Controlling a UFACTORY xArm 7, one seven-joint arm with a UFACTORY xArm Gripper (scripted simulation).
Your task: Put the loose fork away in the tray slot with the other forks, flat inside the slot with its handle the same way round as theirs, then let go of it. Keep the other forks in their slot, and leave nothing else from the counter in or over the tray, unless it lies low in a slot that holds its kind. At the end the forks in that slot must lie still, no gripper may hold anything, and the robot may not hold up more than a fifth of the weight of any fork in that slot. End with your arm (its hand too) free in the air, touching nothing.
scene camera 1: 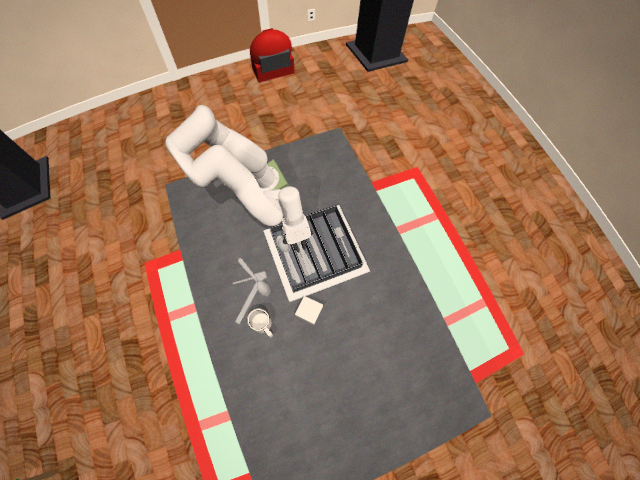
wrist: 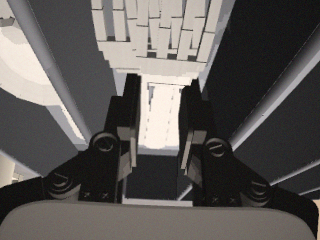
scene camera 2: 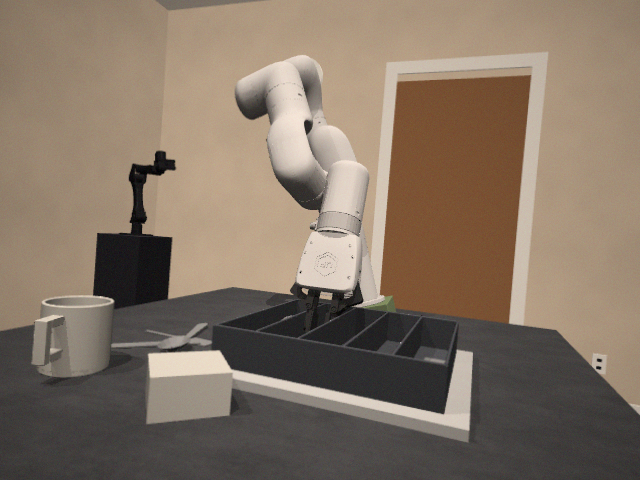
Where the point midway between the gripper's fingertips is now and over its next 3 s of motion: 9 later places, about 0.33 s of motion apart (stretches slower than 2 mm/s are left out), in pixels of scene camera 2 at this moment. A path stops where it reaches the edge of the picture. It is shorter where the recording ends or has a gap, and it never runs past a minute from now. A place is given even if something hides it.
My gripper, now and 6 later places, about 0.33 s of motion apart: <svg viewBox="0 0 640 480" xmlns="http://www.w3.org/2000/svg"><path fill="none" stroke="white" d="M317 337L317 335L318 327L318 314L320 296L322 276L324 264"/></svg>
